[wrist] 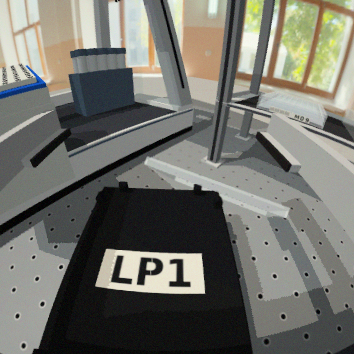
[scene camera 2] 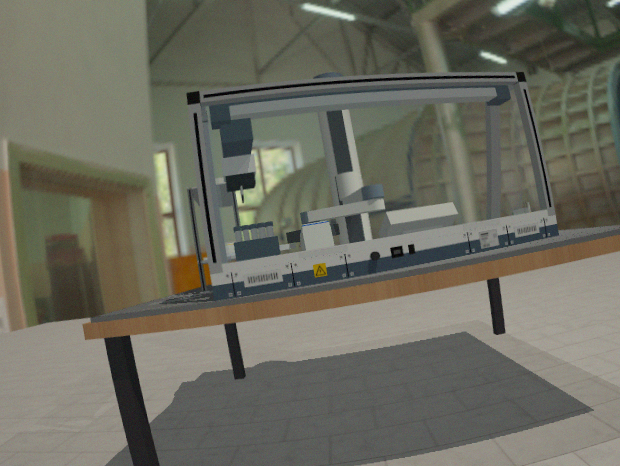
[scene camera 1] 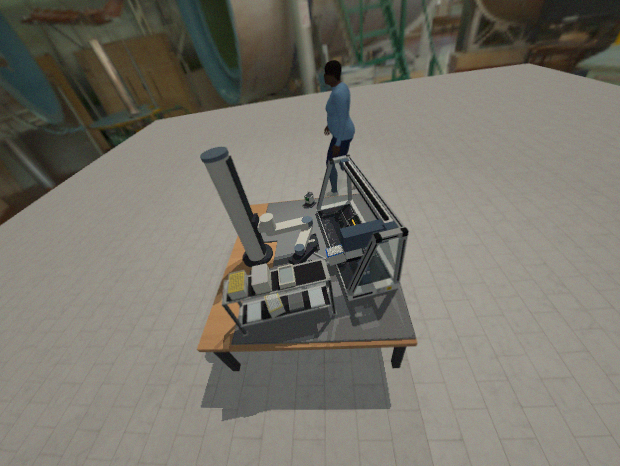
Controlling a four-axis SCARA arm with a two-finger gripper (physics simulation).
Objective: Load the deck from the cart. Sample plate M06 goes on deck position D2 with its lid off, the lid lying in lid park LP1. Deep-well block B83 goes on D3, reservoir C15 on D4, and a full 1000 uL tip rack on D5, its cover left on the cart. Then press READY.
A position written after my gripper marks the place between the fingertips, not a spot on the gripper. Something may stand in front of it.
Note:
I see my gripper [wrist: 161, 118], a cart frame post [wrist: 237, 19] and a perforated grey table surface [scene camera 2: 193, 296].
The perforated grey table surface also shows in the wrist view [wrist: 288, 268].

